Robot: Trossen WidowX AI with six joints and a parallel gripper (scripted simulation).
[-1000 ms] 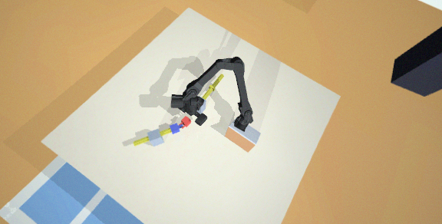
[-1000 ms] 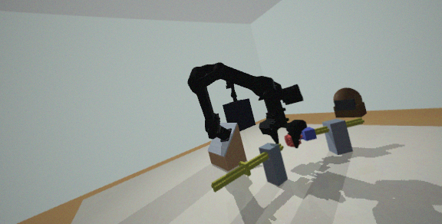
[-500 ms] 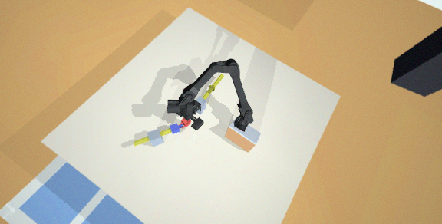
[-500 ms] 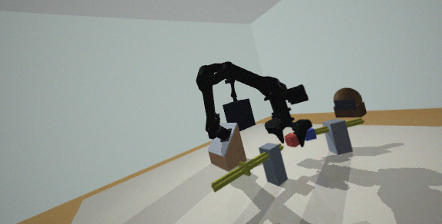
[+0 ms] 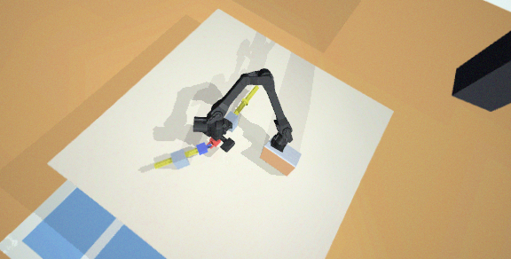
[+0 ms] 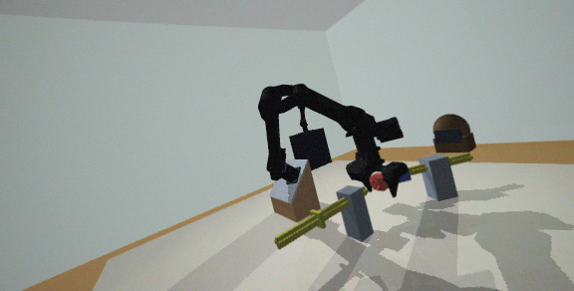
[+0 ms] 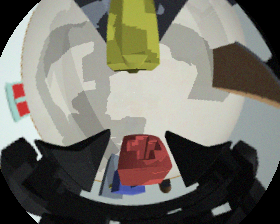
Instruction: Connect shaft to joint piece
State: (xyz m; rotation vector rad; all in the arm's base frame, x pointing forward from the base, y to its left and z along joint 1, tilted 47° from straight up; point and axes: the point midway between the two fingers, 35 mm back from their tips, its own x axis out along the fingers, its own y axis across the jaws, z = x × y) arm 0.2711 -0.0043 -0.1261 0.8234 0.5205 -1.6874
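Now: the red square joint piece 40 mm above my gripper tip and 10 mm to the left of it.
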